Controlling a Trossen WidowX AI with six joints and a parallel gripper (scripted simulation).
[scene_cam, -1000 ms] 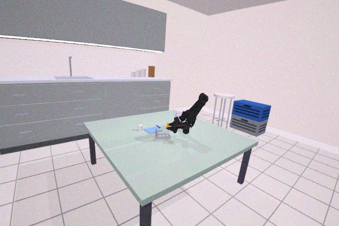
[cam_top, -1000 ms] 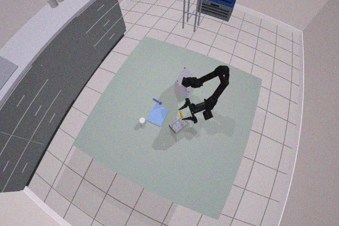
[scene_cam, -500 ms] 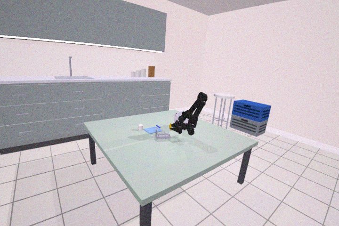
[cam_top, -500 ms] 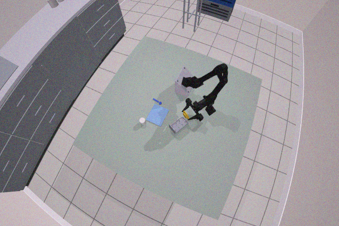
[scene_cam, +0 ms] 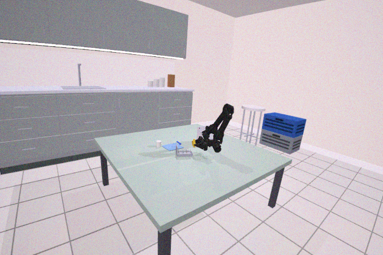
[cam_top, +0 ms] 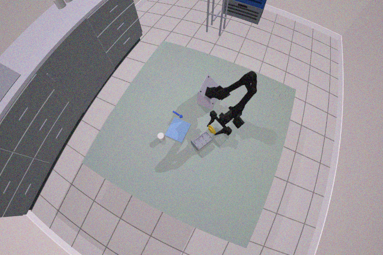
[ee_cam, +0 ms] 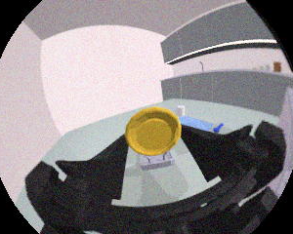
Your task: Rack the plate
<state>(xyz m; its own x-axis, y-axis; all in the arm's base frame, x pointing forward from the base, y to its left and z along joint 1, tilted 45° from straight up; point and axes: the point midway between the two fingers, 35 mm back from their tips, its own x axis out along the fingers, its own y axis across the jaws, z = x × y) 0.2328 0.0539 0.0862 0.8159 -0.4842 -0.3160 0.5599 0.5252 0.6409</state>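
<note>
My gripper tip is now 5 cm short of the grey dish rack, 4 cm to the left of it and 8 cm above it. Also, from my gripper tip: blue spoon (9 cm behind, 25 cm to the right, 10 cm below); blue mat (2 cm ahead, 22 cm to the right, 10 cm below); yellow plate (1 cm behind).
</note>
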